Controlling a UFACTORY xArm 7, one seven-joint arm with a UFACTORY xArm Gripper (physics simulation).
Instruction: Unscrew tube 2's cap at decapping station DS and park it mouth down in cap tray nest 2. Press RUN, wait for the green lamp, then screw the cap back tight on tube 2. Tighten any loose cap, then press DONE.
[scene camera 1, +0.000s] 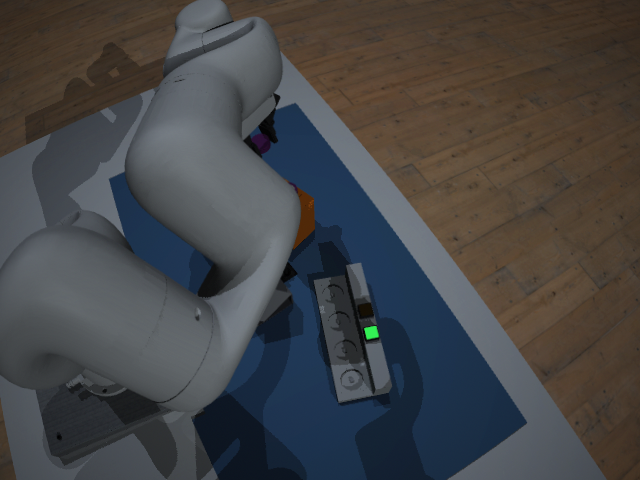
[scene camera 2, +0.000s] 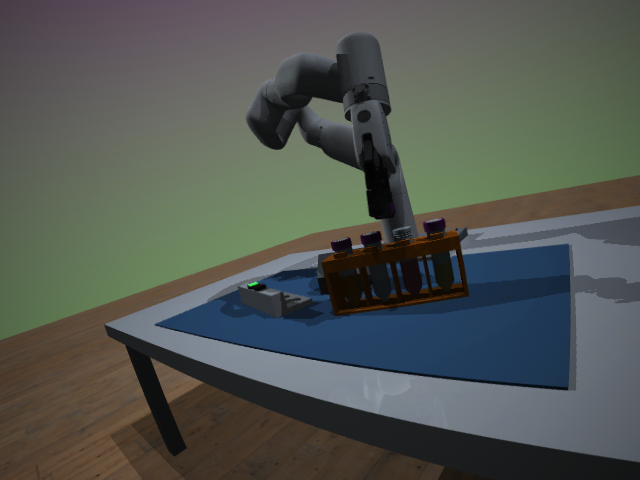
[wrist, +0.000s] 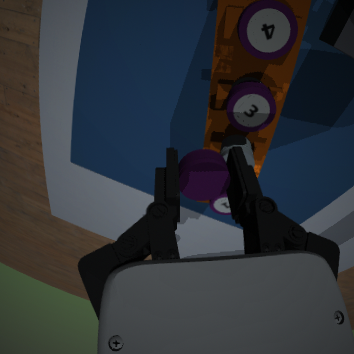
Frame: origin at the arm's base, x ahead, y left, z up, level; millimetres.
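Seen in the pictures: gripper, fingertip midpoint: (scene camera 1: 263, 147) (scene camera 2: 382, 217) (wrist: 201, 161).
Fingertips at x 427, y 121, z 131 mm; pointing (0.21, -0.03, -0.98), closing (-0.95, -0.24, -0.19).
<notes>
Offsets run from my fingertips to a thing's top centre. "spot": to the spot under its first point.
My gripper (scene camera 1: 266, 144) (scene camera 2: 381, 210) (wrist: 201, 161) is shut on a plain purple cap @(3 mm back, 4 mm left, 19 mm up) (scene camera 1: 261, 143) (scene camera 2: 392, 208) (wrist: 202, 180). It holds the cap above the orange rack @(28 mm back, 11 mm right, 42 mm down) (scene camera 1: 306, 227) (scene camera 2: 419, 248) (wrist: 225, 55), apart from the tubes. Tube 2 @(34 mm back, 14 mm left, 26 mm down) (scene camera 2: 402, 235) (wrist: 239, 145) stands upright in the rack without a cap, its threaded neck bare and partly behind a finger in the wrist view. The grey tray @(57 mm back, 318 mm right, 92 mm down) (scene camera 1: 382, 377) (scene camera 2: 263, 301) has several ring-shaped nests, with no cap showing on them in scene view 1. Its lamp @(41 mm back, 349 mm right, 92 mm down) (scene camera 1: 371, 332) (scene camera 2: 252, 284) is green.
Purple caps 4 @(11 mm back, 87 mm right, 24 mm down) (scene camera 2: 341, 244) (wrist: 268, 30), 3 (scene camera 2: 370, 237) (wrist: 251, 107) and 1 @(45 mm back, 65 mm left, 24 mm down) (scene camera 2: 434, 225) (wrist: 221, 204) sit on tubes beside tube 2. A dark square @(spot: 25 mm back, 314 mm right, 92 mm down) (scene camera 1: 365, 310) is next to the lamp. A grey box @(139 mm back, 155 mm right, 62 mm down) (scene camera 1: 279, 302) is partly hidden by the arm.
</notes>
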